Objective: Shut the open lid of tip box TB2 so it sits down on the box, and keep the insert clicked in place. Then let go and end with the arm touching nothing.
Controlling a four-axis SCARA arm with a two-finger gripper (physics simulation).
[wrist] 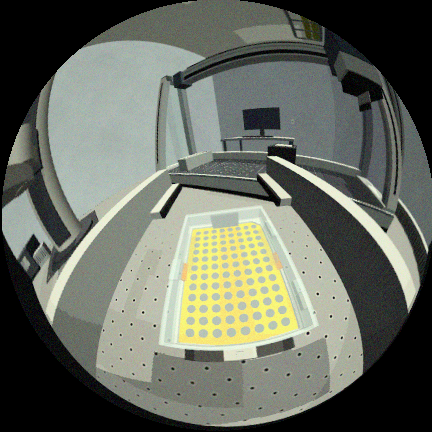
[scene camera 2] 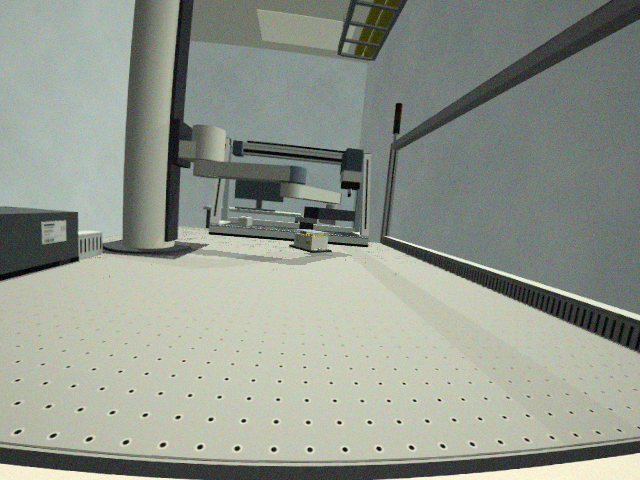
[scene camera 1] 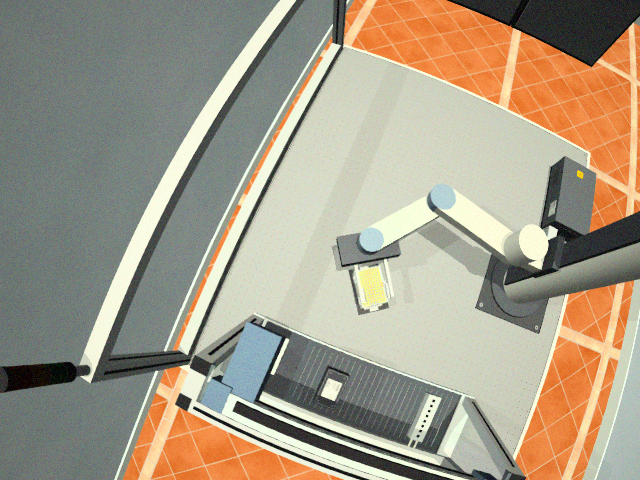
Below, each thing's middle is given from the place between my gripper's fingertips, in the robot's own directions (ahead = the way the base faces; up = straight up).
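Clear lid (scene camera 1: 371, 279): 40 mm to the right of my hand, 30 mm ahead of it, 50 mm below it. Gantry deck (scene camera 1: 381, 431): 300 mm to the left of my hand, 130 mm behind it, 100 mm below it. Dark controller box (scene camera 1: 575, 196): 670 mm to the right of my hand, 630 mm behind it, 70 mm below it. Going by their middles, of the things named here the clear lid is the nearest to my hand. Going by their middles, of the things named here the dark controller box is the farthest from my hand.
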